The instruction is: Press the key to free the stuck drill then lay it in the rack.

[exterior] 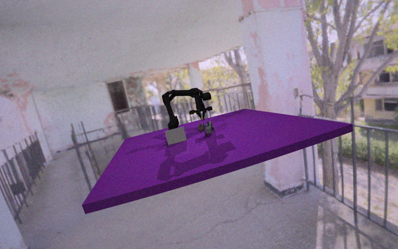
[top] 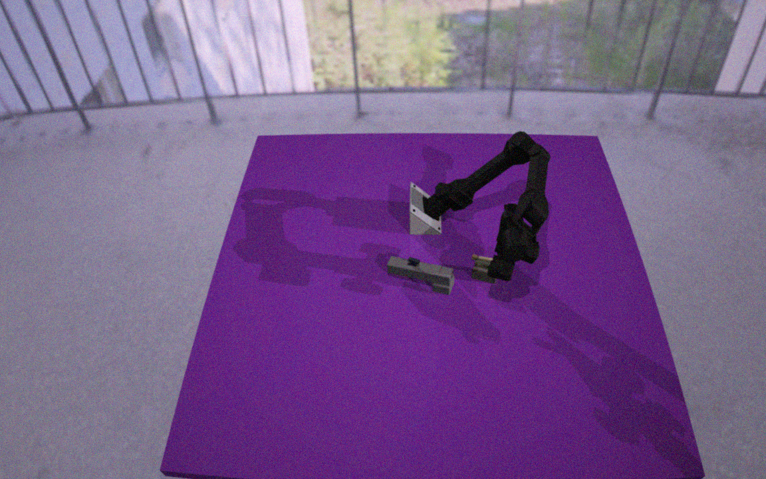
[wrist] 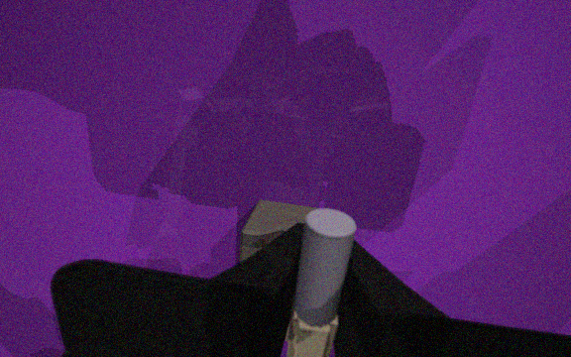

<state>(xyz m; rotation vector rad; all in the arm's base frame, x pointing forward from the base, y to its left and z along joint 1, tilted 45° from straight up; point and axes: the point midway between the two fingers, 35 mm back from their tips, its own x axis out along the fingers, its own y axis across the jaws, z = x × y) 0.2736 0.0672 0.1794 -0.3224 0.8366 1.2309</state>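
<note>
Right now my gripper tip is 4 cm past the rack, 4 cm to the left of it and 4 cm above it. Round my gripper tip: dark key (4 cm behind, 24 cm to the right, 1 cm below); then long grey block (3 cm behind, 22 cm to the right, 3 cm below).
</note>
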